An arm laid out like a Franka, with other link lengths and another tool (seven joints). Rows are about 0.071 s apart.
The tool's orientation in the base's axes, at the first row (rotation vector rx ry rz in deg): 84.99, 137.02, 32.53
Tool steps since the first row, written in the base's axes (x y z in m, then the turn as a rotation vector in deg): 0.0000, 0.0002, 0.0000, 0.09, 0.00, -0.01; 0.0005, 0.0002, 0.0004, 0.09, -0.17, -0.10; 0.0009, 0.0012, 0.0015, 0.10, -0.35, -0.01; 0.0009, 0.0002, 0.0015, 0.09, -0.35, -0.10; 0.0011, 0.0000, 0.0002, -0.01, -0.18, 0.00; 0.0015, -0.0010, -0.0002, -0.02, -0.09, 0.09; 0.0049, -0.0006, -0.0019, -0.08, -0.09, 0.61; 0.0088, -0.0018, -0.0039, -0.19, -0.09, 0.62; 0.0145, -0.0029, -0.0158, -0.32, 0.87, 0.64; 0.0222, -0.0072, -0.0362, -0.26, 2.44, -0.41; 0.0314, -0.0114, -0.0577, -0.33, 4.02, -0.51; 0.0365, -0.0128, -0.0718, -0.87, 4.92, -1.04
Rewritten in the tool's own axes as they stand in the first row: 0.0002, 0.0001, 0.0000, -0.04, 0.07, 0.05; 0.0000, 0.0007, -0.0001, -0.19, -0.04, 0.10; 0.0006, 0.0019, -0.0007, -0.36, -0.07, -0.01; -0.0002, 0.0015, -0.0009, -0.35, -0.11, 0.06; -0.0005, 0.0010, 0.0003, -0.16, -0.08, -0.04; -0.0016, 0.0007, 0.0006, -0.07, -0.01, -0.10; -0.0026, 0.0028, 0.0036, -0.06, 0.18, -0.59; -0.0054, 0.0045, 0.0069, -0.01, 0.10, -0.65; -0.0086, 0.0030, 0.0196, 0.91, 0.39, -0.54; -0.0154, -0.0020, 0.0402, 2.31, 0.58, 0.71; -0.0228, -0.0063, 0.0624, 3.77, 1.11, 1.06; -0.0259, -0.0093, 0.0768, 4.82, 0.79, 1.47
